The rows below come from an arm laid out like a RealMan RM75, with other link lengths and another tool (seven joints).
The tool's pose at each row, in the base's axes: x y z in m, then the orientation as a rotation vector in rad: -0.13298 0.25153 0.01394 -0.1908 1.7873 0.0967; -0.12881 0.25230 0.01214 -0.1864 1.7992 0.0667; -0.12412 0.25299 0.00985 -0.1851 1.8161 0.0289; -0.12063 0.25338 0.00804 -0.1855 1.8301 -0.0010; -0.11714 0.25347 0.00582 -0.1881 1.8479 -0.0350; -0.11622 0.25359 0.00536 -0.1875 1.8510 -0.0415; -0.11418 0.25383 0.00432 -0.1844 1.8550 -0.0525; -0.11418 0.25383 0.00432 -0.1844 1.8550 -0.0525; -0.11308 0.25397 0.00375 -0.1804 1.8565 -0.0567; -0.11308 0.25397 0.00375 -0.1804 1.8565 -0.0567; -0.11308 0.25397 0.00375 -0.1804 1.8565 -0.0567; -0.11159 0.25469 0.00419 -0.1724 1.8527 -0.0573
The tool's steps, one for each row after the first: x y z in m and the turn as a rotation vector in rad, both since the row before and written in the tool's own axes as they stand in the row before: 0.00080 0.00007 0.00454 0.0226 0.0130 -0.0121; 0.00111 0.00004 0.00515 0.0260 0.0189 -0.0179; 0.00087 0.00003 0.00385 0.0196 0.0159 -0.0150; 0.00124 -0.00014 0.00395 0.0210 0.0203 -0.0183; 0.00017 0.00007 0.00102 0.0046 0.0036 -0.0028; 0.00040 0.00015 0.00226 0.0089 0.0048 -0.0033; 0.00000 0.00000 0.00000 0.0000 0.0000 0.0000; 0.00021 0.00010 0.00122 0.0049 0.0017 0.0007; 0.00000 0.00000 0.00000 0.0000 0.0000 0.0000; 0.00000 0.00000 0.00000 0.0000 0.0000 0.0000; -0.00094 0.00051 0.00133 0.0048 -0.0039 0.0050
